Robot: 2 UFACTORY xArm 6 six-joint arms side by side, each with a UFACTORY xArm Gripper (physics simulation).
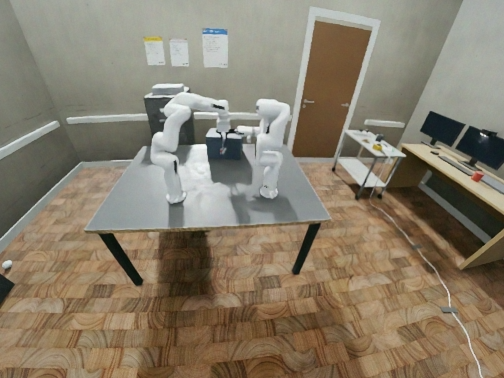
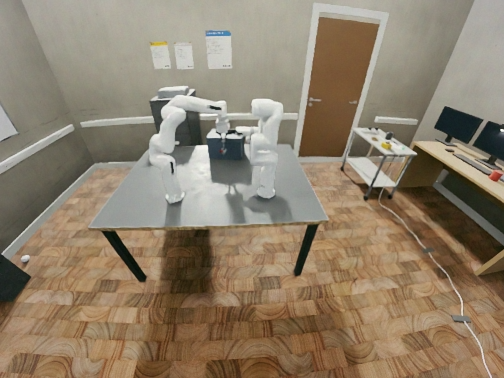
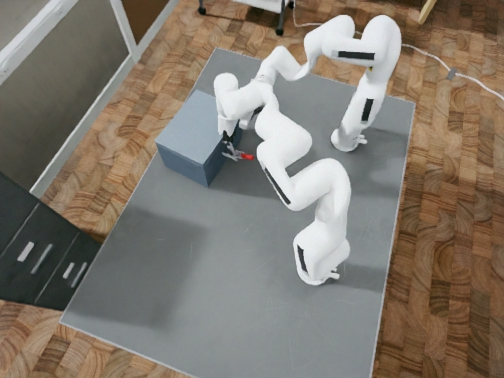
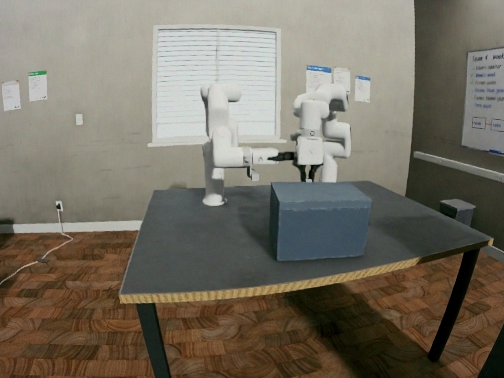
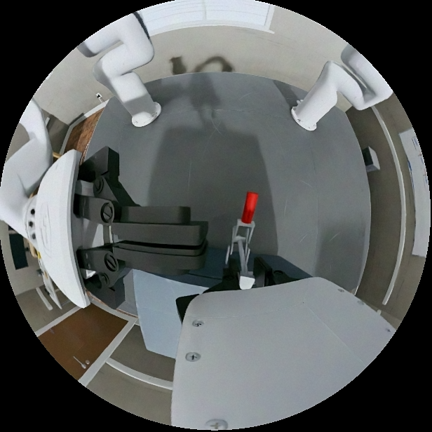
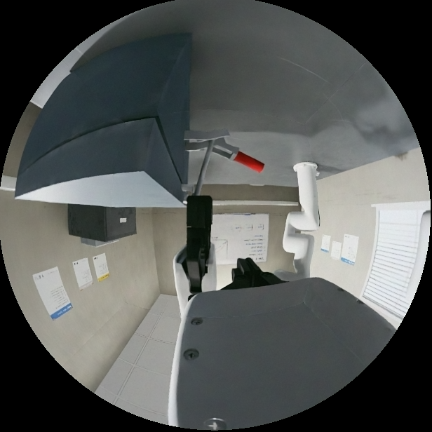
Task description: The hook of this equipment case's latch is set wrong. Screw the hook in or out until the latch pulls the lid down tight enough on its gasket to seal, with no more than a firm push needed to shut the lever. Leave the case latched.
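Seen in the pictures: left gripper, fingertip midpoint: (image 1: 223, 139) (image 2: 223, 140) (image 3: 230, 138) (image 4: 307, 182); right gripper, fingertip midpoint: (image 1: 228, 131) (image 2: 227, 132) (image 4: 293, 156); left arm's base, origin of the base link: (image 1: 176, 196) (image 2: 175, 196); right arm's base, origin of the base link: (image 1: 268, 192) (image 2: 266, 192) (image 3: 344, 140) (image 4: 215, 201).
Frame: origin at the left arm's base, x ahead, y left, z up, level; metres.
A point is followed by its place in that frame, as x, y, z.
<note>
The blue-grey case (image 3: 190, 130) @[0.603, -0.340, 0.207] (image 4: 322, 230) @[0.683, -0.410, 0.109] (image 6: 115, 85) stands at the table's back with its lid down; a dark seam shows below the lid. On its front, the red latch lever (image 3: 247, 156) @[0.364, -0.325, 0.148] (image 5: 250, 207) (image 6: 249, 161) sticks outward, open. The hook (image 5: 246, 281) has a pale end block; its thin rod (image 6: 204, 167) runs from the lever. My left gripper (image 3: 229, 137) @[0.442, -0.355, 0.202] (image 4: 308, 179) @[0.442, -0.355, 0.202] points down and looks shut on the hook's end, though black parts hide some of the contact. My right gripper (image 5: 206, 239) lies level beside it, fingers together, with nothing visible between them.
Both grippers are very close together at the case front, near the lid's edge. The right arm reaches in from the side. Both arm bases stand on the grey table (image 3: 150, 300) @[0.556, 0.283, 0.000]. A dark cabinet (image 3: 30, 240) stands beyond the table's edge, and a white cart (image 1: 367, 145) stands off to the right.
</note>
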